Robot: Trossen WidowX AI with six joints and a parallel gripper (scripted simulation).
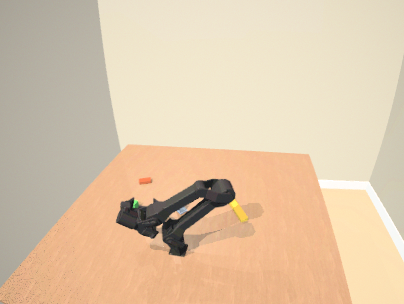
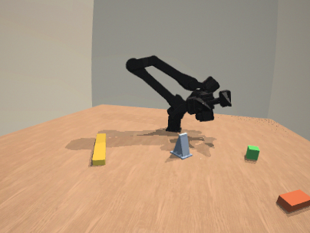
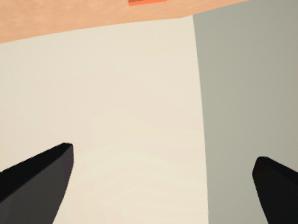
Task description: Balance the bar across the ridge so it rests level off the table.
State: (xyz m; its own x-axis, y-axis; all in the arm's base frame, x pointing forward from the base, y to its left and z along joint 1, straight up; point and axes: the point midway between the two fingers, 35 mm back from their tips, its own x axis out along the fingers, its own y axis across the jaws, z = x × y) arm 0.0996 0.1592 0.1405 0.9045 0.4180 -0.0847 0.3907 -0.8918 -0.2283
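My gripper tip is 37 cm to the left of the yellow bar, 16 cm short of it and 13 cm above it. The rest, counted from my gripper tip: green cube: 12 cm below, 11 cm to the left, 8 cm ahead; then orange flat block: 29 cm ahead, 14 cm to the left, 13 cm below.
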